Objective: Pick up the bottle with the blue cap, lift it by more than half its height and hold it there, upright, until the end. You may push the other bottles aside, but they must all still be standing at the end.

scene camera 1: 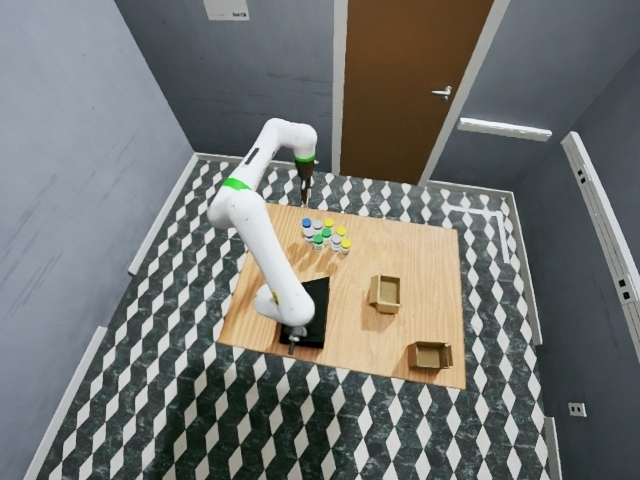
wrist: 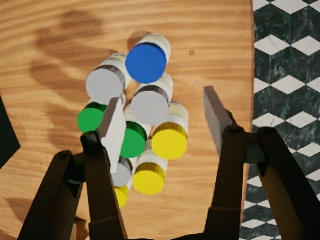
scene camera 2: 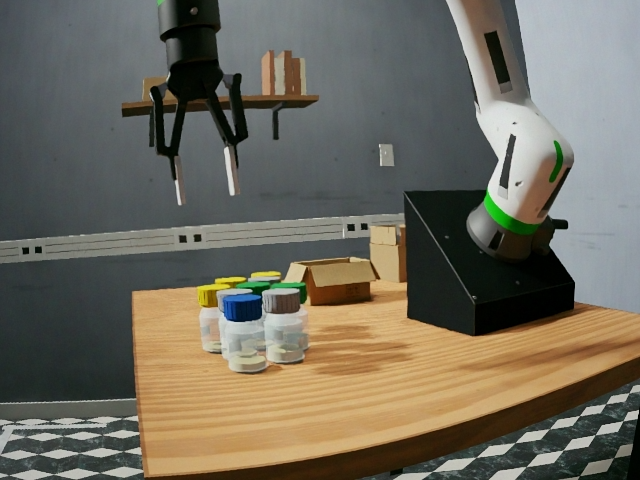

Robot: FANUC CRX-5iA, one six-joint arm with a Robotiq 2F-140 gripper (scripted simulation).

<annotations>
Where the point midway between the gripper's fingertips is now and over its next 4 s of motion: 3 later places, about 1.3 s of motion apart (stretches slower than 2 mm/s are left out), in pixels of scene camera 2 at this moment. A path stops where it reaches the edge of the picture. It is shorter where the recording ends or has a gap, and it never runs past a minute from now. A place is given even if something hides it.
The gripper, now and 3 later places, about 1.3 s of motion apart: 208, 199; 232, 224; 237, 311; 243, 363
</annotations>
